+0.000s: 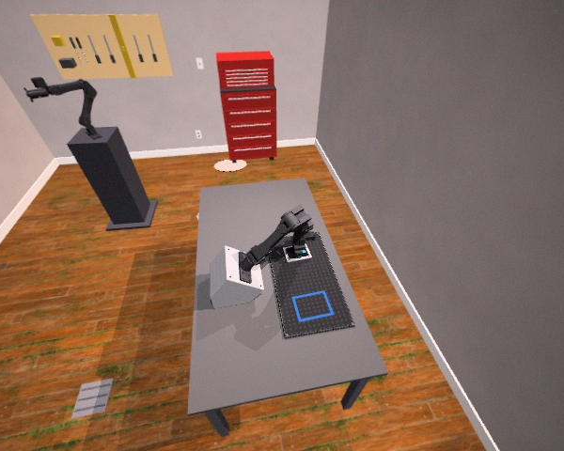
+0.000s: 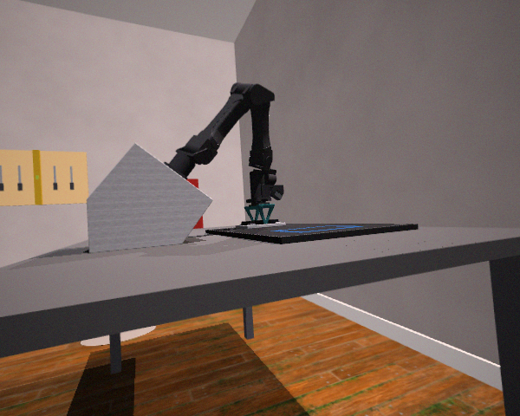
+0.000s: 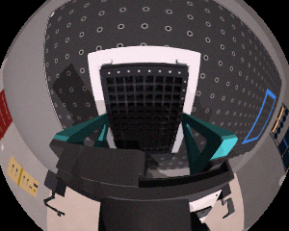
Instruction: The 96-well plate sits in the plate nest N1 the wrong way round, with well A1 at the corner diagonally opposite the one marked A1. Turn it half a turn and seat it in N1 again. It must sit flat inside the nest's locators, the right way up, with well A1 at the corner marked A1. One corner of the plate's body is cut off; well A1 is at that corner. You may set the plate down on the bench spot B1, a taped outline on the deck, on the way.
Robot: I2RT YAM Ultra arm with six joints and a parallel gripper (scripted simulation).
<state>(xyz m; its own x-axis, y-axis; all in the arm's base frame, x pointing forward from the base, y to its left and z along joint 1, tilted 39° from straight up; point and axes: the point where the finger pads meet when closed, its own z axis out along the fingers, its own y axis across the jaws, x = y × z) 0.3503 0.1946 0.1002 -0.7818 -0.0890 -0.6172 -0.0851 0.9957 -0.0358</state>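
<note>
My gripper is now right at the dark 96-well plate. Round my hand: white plate nest N1: 2 cm below.
</note>
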